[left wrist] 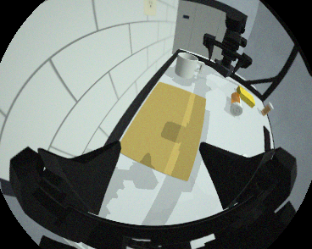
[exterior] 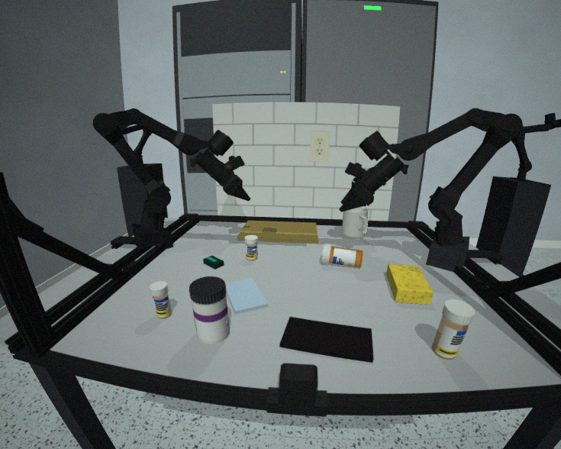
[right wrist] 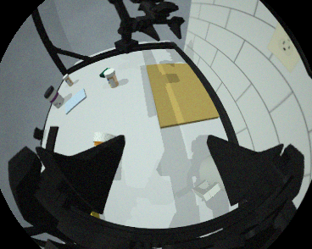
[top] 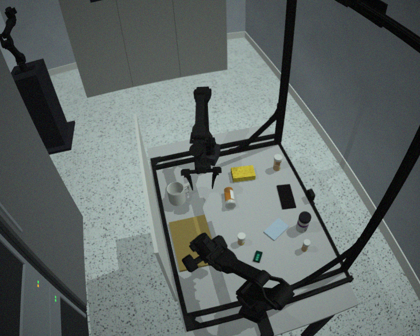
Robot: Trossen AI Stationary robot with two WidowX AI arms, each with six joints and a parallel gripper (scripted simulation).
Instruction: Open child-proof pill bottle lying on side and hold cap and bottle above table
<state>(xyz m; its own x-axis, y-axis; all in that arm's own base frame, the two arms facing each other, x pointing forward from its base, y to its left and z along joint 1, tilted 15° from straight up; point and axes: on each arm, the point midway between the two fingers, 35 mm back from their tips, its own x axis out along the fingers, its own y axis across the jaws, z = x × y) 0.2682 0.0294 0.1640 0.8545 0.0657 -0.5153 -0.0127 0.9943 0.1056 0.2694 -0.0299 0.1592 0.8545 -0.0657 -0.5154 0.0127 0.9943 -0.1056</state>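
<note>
The pill bottle lies 14 cm behind my right hand, 13 cm below it and 2 cm to the left of it. The rest, counted from my right hand: blue pad (30 cm behind, 25 cm to the left, 15 cm below); then cardboard sheet (22 cm to the left, 15 cm below, 10 cm ahead); then black mat (41 cm behind, 15 cm below, 8 cm to the left).
</note>
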